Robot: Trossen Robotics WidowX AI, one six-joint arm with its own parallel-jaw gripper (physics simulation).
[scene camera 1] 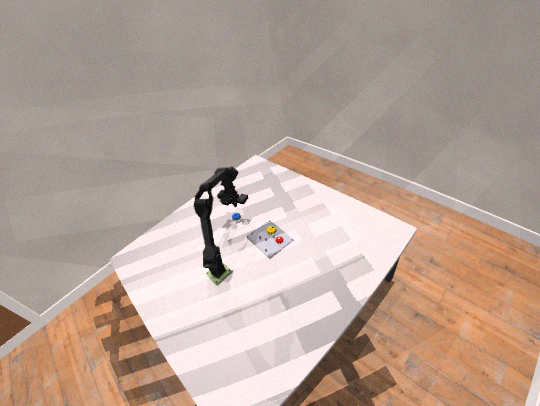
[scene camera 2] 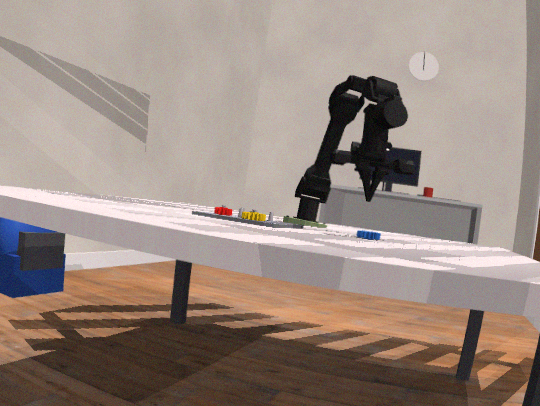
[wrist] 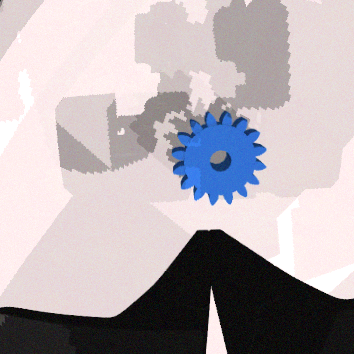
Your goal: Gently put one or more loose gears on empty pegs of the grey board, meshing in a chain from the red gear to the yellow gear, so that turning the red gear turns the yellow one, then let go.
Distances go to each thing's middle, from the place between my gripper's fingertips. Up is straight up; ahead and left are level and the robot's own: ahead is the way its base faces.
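Gripper 20 mm past the blue gear (wrist: 230, 175), 10 mm to the right of it, 70 mm above it. Grey board (scene camera 1: 270, 244): 270 mm to the right of my hand, 30 mm behind, 80 mm below. Going by their middles, blue gear nearest to my gripper of the things named here.
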